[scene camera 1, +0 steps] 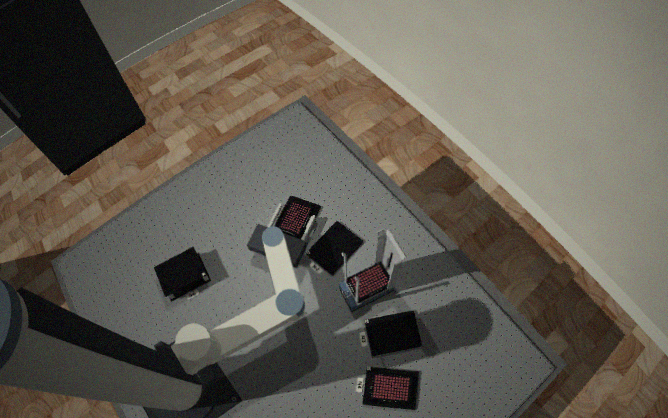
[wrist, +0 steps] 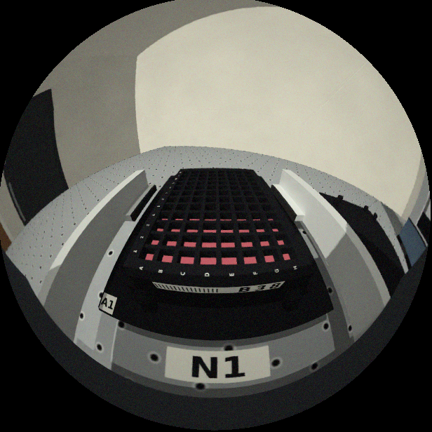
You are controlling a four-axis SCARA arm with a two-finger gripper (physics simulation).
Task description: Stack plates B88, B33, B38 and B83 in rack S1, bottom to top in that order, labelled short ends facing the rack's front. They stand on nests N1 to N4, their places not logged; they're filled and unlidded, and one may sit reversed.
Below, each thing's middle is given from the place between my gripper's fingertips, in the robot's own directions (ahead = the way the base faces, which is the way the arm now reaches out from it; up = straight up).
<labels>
I see my gripper 2 cm past the nest N1 (wrist: 210, 320), 2 cm above it and 1 cm to the left of it. The rest, counted from my hand: nest N2 (scene camera 1: 329, 247): 19 cm to the right, 2 cm below, 2 cm ahead; then nest N3 (scene camera 1: 391, 333): 54 cm to the right, 2 cm below, 2 cm behind.
</labels>
